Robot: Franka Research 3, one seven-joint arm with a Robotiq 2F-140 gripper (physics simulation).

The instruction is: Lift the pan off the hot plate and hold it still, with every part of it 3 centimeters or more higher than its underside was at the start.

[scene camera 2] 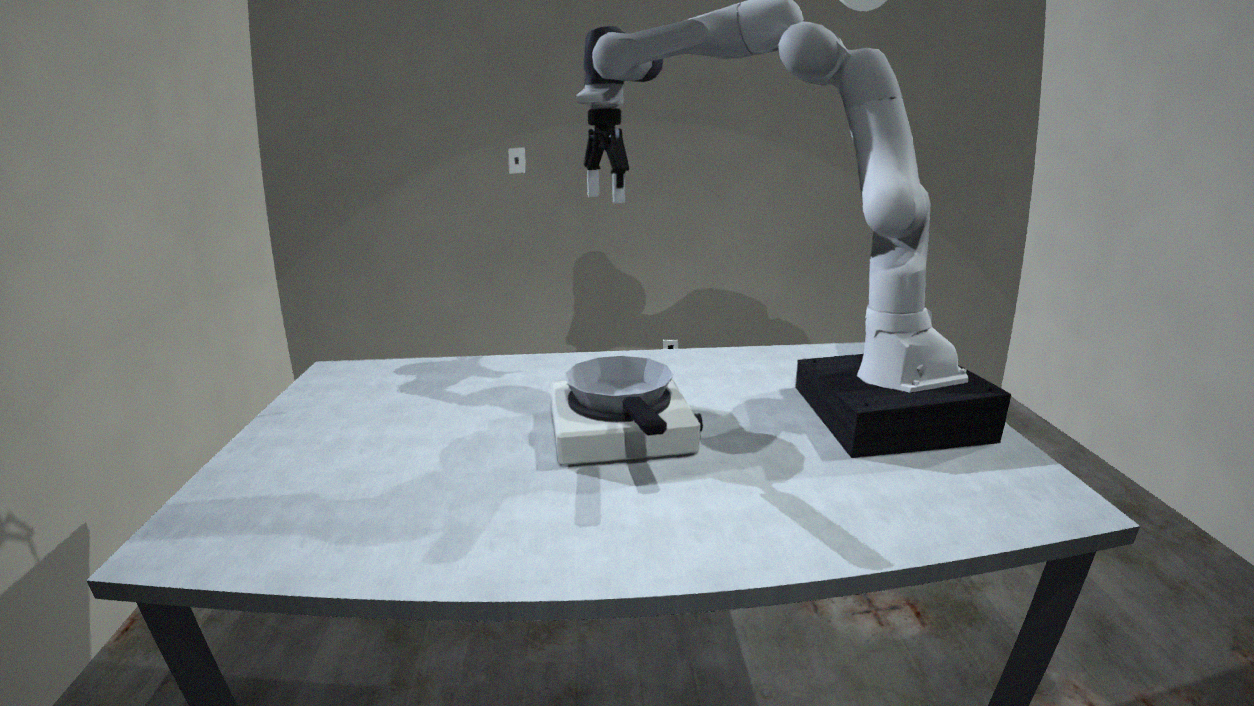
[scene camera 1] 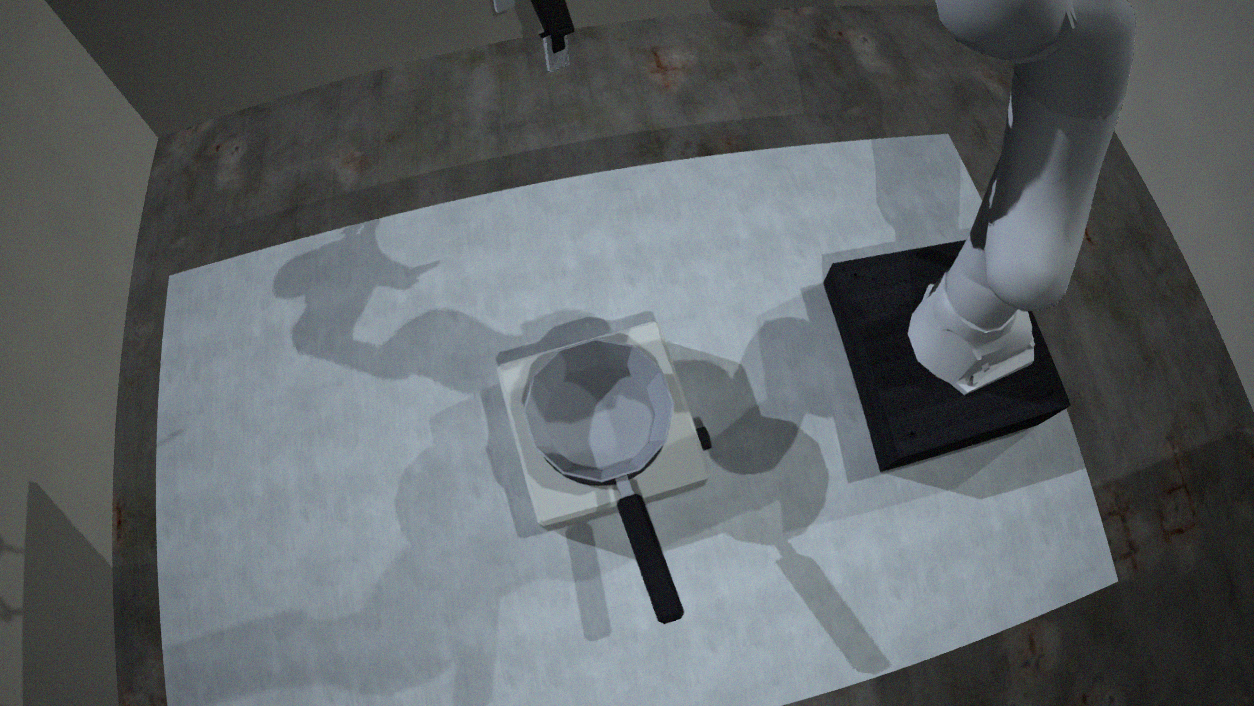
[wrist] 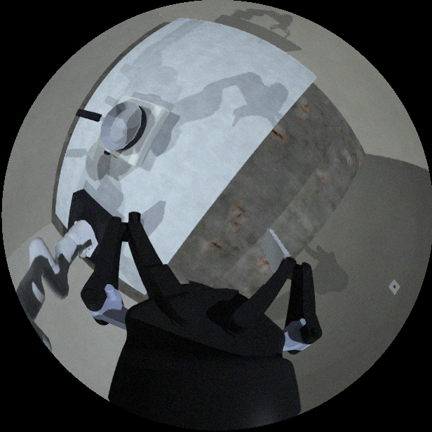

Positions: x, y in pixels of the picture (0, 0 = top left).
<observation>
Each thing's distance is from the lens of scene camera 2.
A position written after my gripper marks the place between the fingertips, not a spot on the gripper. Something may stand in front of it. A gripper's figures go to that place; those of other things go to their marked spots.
my gripper [scene camera 2: 605, 199]: 1.45 m
cream hot plate [scene camera 2: 583, 435]: 1.01 m
</observation>
